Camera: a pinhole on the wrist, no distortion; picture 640 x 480 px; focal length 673.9 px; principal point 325.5 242.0 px. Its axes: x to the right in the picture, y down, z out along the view. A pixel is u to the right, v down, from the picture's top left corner.
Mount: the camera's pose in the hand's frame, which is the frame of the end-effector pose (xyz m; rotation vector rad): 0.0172 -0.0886 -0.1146 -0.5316 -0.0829 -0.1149
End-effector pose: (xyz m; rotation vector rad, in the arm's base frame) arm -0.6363 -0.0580 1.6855 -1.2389 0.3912 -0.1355
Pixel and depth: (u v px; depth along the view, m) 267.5 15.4 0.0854
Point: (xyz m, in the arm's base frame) -0.6369 -0.1059 1.7424
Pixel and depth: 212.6 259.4 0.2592
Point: -0.6408 0.0603 1.6708
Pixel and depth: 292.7 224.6 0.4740
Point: -0.5732 0.2631 1.6362
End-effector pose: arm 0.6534 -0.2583 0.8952 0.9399 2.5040 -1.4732
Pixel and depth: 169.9 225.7 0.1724
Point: 0.6712 -0.2985 0.8907
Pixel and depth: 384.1 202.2 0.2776
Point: 0.6228 -0.3439 0.7862
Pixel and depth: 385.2 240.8 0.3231
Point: 0.6321 -0.3551 0.7401
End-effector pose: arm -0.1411 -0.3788 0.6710 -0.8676 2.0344 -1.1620
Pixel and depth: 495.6 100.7 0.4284
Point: 0.0371 -0.5806 0.4869
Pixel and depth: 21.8 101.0 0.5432
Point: 0.2863 -0.3054 0.4665
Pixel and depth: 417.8 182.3 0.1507
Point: -0.1335 -0.4224 0.6779
